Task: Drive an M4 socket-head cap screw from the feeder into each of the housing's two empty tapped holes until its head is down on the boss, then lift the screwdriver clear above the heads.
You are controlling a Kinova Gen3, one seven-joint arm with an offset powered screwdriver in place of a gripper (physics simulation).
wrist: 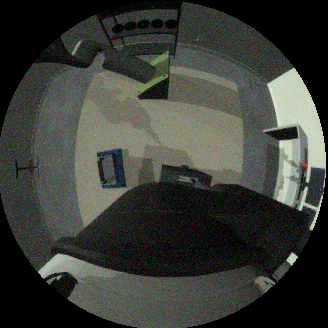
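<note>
The grey housing (pixel 108 170) sits in a blue fixture (pixel 120 170) on the table, left of centre in the wrist view. Its tapped holes and any screw heads are too small and grainy to tell. The dark screw feeder (pixel 170 174) stands right of the housing, with a small light strip on its top; single screws cannot be made out. My screwdriver (pixel 175 225) is the large black shape across the lower middle. Its upper edge overlaps the feeder's near side in the view. The bit tip is hidden or too dark to tell, so whether it carries a screw does not show.
A green bracket (pixel 155 85) with the grey arm link (pixel 127 65) beside it is at the top of the tan table (pixel 200 130). A dark rack (pixel 175 42) stands behind. A white shelf unit (pixel 302 145) is at the far right. Shadows lie across the table.
</note>
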